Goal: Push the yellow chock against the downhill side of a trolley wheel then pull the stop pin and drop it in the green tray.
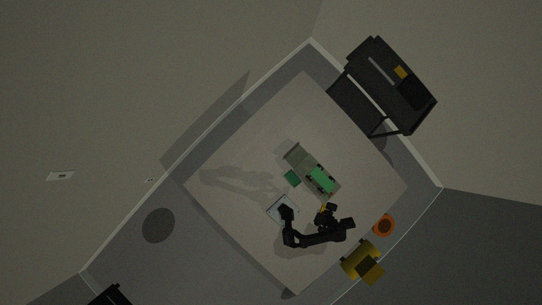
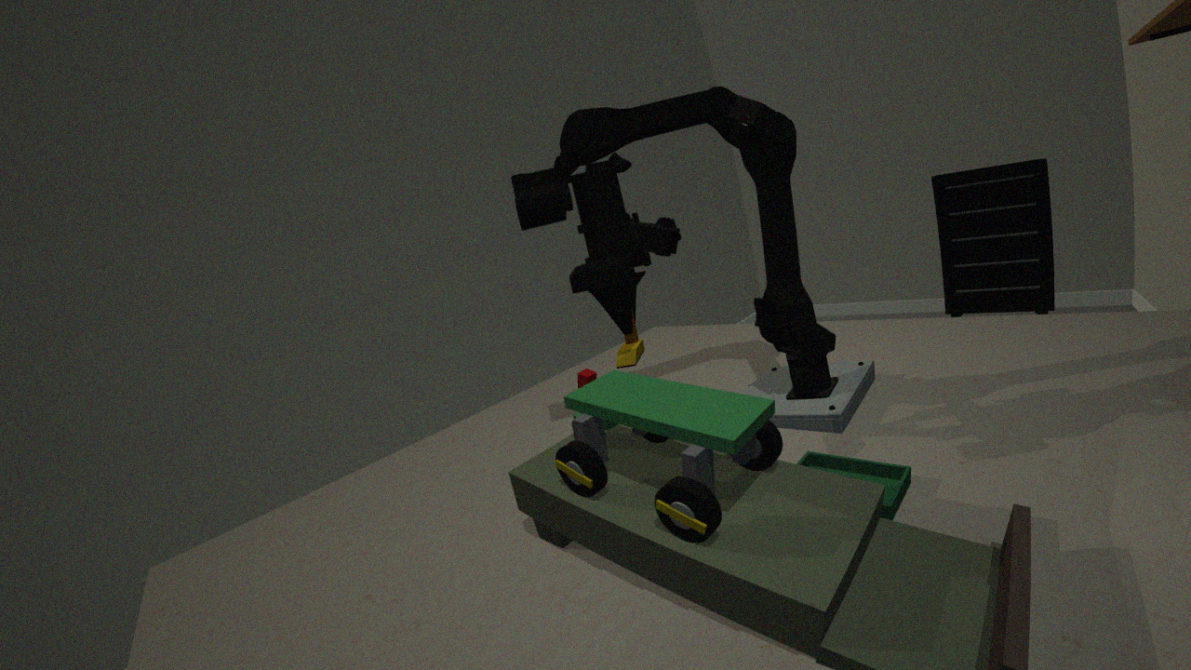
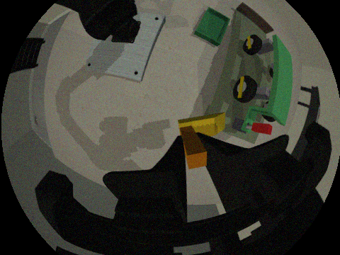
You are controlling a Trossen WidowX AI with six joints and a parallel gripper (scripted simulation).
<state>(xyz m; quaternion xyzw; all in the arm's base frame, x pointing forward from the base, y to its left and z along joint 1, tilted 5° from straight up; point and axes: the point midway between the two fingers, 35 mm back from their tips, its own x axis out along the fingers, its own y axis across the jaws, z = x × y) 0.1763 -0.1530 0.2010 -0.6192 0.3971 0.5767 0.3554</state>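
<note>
Now: the red-headed stop pin 13 cm ahead of my gripper tip, 3 cm to the left of it and 4 cm below it. The rest, counted from my gripper tip: trolley: 16 cm ahead, 14 cm to the left, 6 cm below; then yellow chock: 2 cm ahead, 1 cm to the left, 1 cm below; then green tray: 3 cm ahead, 27 cm to the left, 18 cm below.
</note>
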